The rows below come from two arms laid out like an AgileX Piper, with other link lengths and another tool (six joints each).
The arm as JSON. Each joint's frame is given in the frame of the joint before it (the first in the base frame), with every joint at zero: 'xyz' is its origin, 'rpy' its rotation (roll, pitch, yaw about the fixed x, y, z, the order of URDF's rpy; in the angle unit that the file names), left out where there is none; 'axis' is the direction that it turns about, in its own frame. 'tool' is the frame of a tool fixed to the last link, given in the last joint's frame.
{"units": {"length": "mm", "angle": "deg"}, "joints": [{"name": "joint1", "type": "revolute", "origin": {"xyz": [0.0, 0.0, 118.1]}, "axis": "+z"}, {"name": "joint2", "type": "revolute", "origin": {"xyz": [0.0, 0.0, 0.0]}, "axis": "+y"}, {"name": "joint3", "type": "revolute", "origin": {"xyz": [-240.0, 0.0, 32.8]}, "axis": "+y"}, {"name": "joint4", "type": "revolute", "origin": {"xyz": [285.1, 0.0, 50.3]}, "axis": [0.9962, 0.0, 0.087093]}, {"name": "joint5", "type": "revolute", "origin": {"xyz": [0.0, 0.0, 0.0]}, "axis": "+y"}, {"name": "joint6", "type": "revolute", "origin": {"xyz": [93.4, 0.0, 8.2]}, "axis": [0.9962, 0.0, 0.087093]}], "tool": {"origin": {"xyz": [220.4, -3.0, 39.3], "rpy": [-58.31, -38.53, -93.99]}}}
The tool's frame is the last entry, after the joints.
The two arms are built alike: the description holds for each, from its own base.
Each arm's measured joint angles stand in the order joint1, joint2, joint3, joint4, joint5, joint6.
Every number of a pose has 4 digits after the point. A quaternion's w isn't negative.
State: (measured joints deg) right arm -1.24 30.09 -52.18 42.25 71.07 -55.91; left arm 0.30 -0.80 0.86 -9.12 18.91 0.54
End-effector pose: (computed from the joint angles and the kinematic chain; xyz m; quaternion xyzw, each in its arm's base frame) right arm 0.2565 0.2039 0.2877 -0.7621 -0.1334 -0.3620 0.5199; left arm 0.3569 -0.0146 0.1420 -0.6626 0.1678 -0.6328 0.3639
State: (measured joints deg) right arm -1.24 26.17 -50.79 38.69 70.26 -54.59; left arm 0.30 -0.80 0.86 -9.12 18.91 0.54
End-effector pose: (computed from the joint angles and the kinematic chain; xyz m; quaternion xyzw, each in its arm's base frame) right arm 0.2546 0.1893 0.2861 -0.7671 -0.1319 -0.3872 0.4942; left arm 0.3569 -0.0146 0.1420 -0.6626 0.1678 -0.6328 0.3639
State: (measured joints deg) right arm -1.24 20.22 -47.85 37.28 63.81 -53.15; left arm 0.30 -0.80 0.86 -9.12 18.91 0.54
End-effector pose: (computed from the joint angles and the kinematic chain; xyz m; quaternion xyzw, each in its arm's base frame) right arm 0.2624 0.1739 0.3120 -0.7382 -0.1256 -0.4573 0.4797; left arm 0.3569 -0.0146 0.1420 -0.6626 0.1678 -0.6328 0.3639
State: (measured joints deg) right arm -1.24 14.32 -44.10 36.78 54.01 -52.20; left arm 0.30 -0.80 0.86 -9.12 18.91 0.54
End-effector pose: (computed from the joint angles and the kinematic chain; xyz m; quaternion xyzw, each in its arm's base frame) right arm 0.2724 0.1536 0.3513 -0.6881 -0.1161 -0.5430 0.4671; left arm 0.3569 -0.0146 0.1420 -0.6626 0.1678 -0.6328 0.3639
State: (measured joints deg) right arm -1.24 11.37 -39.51 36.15 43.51 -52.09; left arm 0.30 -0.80 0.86 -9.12 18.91 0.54
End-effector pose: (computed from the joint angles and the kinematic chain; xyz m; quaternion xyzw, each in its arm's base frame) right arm 0.2896 0.1274 0.3741 -0.6473 -0.0965 -0.6077 0.4500; left arm 0.3569 -0.0146 0.1420 -0.6626 0.1678 -0.6328 0.3639
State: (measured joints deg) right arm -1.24 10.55 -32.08 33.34 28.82 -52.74; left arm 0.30 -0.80 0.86 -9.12 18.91 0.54
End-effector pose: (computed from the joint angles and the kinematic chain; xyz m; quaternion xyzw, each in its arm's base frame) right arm 0.3220 0.0817 0.3751 -0.6177 -0.0645 -0.6721 0.4033; left arm 0.3569 -0.0146 0.1420 -0.6626 0.1678 -0.6328 0.3639
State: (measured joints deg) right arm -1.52 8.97 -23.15 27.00 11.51 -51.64; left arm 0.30 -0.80 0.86 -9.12 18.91 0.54
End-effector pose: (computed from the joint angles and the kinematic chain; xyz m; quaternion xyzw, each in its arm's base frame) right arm 0.3411 0.0254 0.3743 -0.5815 -0.0419 -0.7441 0.3262; left arm 0.3569 -0.0146 0.1420 -0.6626 0.1678 -0.6328 0.3639
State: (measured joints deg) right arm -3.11 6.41 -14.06 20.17 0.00 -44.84; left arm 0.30 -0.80 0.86 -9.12 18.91 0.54
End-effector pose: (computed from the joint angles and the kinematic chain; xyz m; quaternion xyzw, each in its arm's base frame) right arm 0.3456 -0.0132 0.3536 -0.5545 -0.0109 -0.7809 0.2875; left arm 0.3569 -0.0146 0.1420 -0.6626 0.1678 -0.6328 0.3639
